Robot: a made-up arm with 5 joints. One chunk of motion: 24 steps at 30 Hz.
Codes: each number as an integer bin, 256 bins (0 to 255) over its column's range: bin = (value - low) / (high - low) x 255, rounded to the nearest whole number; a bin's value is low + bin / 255 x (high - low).
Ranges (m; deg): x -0.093..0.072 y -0.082..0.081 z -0.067..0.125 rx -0.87..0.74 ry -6..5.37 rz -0.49..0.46
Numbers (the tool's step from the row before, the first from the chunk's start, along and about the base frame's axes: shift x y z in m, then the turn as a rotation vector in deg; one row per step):
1: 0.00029 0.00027 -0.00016 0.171 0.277 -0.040
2: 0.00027 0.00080 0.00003 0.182 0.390 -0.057
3: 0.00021 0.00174 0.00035 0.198 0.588 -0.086
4: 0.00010 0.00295 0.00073 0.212 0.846 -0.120
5: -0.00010 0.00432 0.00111 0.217 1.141 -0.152
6: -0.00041 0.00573 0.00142 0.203 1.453 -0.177
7: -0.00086 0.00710 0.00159 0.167 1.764 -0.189
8: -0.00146 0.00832 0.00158 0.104 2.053 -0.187
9: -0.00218 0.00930 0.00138 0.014 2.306 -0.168
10: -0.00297 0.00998 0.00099 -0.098 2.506 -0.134
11: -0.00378 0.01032 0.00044 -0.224 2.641 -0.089
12: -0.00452 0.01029 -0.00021 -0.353 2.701 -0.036
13: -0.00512 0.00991 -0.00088 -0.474 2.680 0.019
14: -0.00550 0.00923 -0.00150 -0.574 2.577 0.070
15: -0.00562 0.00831 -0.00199 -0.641 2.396 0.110
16: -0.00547 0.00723 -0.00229 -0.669 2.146 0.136
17: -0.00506 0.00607 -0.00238 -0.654 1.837 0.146
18: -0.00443 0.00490 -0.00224 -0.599 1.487 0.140
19: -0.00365 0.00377 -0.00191 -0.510 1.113 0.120
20: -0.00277 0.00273 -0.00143 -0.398 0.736 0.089
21: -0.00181 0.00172 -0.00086 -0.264 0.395 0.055
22: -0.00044 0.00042 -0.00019 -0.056 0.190 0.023
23: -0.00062 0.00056 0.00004 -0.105 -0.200 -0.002
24: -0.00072 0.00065 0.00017 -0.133 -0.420 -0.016
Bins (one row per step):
1: 144 129 89 165 141 121
2: 144 130 89 167 143 116
3: 144 131 89 169 148 108
4: 144 133 90 171 154 99
5: 144 135 90 172 160 91
6: 143 137 91 170 167 84
7: 142 139 91 164 174 81
8: 141 141 91 154 181 81
9: 140 143 91 140 186 86
10: 139 144 90 122 191 96
11: 138 144 90 102 194 108
12: 137 144 89 82 195 122
13: 136 144 88 63 195 137
14: 135 143 87 47 192 150
15: 135 141 86 36 188 161
16: 135 140 86 32 183 168
17: 136 138 86 34 176 171
18: 137 136 86 43 168 169
19: 138 134 86 57 160 164
20: 139 133 87 75 151 155
21: 141 131 88 96 143 146
22: 143 129 89 129 139 138
23: 143 129 89 121 130 131
24: 143 129 89 117 125 127

